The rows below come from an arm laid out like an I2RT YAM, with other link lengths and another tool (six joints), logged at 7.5 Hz.
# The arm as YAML. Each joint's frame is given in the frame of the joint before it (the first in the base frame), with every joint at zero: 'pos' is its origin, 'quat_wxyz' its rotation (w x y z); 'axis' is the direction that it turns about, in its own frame. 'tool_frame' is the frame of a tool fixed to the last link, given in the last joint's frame.
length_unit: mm
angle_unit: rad
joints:
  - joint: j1
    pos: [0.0, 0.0, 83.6]
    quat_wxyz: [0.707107, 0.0, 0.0, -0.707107]
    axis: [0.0, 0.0, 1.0]
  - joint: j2
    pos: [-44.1, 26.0, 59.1]
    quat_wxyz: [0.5, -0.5, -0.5, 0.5]
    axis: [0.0, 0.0, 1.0]
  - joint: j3
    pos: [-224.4, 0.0, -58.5]
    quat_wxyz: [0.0, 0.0, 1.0, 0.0]
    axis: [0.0, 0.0, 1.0]
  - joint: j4
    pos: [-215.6, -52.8, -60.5]
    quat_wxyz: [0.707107, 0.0, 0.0, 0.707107]
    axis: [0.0, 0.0, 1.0]
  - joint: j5
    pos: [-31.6, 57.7, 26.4]
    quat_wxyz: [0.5, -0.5, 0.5, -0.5]
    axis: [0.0, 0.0, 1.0]
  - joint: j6
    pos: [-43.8, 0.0, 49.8]
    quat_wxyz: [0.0, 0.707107, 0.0, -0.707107]
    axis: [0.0, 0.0, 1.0]
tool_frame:
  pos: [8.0, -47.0, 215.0]
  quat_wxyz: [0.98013, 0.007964, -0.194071, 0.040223]
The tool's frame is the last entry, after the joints.
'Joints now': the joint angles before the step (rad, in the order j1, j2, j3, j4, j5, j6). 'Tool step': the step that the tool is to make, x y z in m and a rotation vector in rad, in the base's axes. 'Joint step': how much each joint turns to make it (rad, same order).
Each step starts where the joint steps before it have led.
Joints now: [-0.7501, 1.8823, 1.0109, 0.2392, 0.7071, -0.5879]
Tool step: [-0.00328, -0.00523, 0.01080, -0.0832, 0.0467, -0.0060]
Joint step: [0.0258, 0.0107, -0.0368, 0.1238, 0.0784, -0.0807]
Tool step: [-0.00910, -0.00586, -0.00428, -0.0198, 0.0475, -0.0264]
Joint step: [-0.0002, 0.0391, 0.0088, 0.0346, 0.0467, -0.0371]
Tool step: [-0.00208, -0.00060, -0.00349, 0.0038, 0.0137, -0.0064]
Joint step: [0.0000, 0.0136, 0.0079, -0.0050, 0.0087, -0.0029]
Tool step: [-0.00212, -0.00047, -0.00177, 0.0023, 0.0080, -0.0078]
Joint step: [-0.0002, 0.0076, 0.0063, -0.0074, 0.0083, 0.0016]
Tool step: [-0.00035, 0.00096, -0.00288, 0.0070, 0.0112, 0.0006]
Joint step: [0.0021, 0.0070, 0.0059, -0.0109, 0.0025, -0.0015]
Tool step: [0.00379, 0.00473, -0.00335, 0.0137, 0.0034, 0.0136]
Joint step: [0.0091, -0.0014, 0.0003, -0.0180, -0.0082, 0.0064]
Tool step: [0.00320, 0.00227, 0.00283, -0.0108, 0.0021, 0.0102]
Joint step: [0.0111, -0.0064, -0.0103, 0.0178, 0.0061, -0.0112]
